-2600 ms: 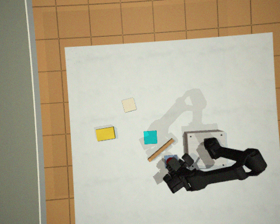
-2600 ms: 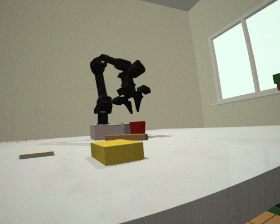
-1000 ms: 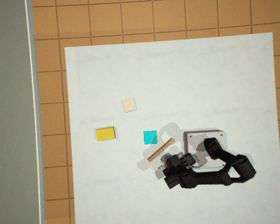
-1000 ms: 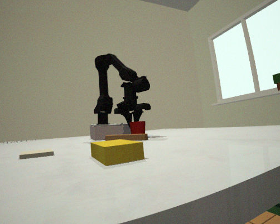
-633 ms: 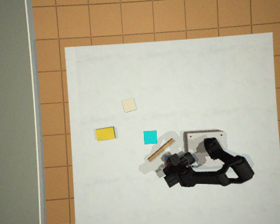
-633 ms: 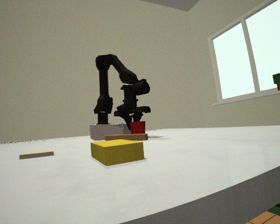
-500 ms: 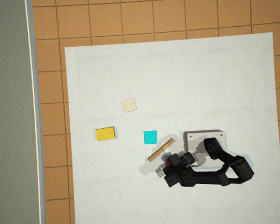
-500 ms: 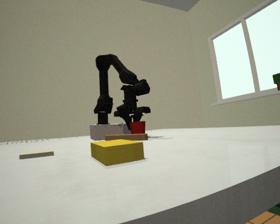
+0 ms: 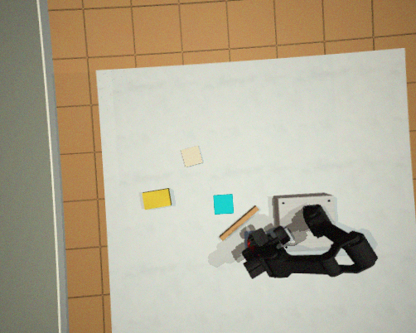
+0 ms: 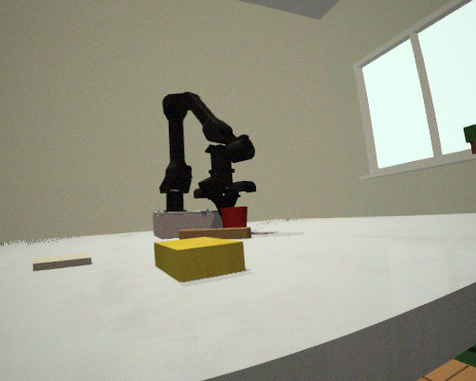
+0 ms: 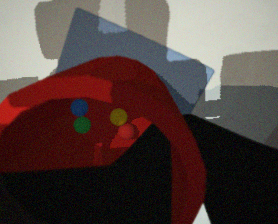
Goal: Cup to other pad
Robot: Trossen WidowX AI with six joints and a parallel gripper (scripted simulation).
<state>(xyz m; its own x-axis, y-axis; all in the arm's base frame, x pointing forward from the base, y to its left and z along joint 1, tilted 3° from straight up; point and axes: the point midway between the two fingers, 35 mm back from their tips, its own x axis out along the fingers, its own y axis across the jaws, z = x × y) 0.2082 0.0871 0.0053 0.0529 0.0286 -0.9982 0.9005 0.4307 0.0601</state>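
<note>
The cyan square lies 160 mm to the right of my gripper tip, 130 mm ahead of it and 50 mm below it. Round my gripper tip: wooden bar 80 mm ahead, 70 mm to the right, 30 mm below; beige pad 380 mm to the right, 240 mm ahead, 30 mm below; red cup 30 mm ahead, 10 mm to the left.
</note>
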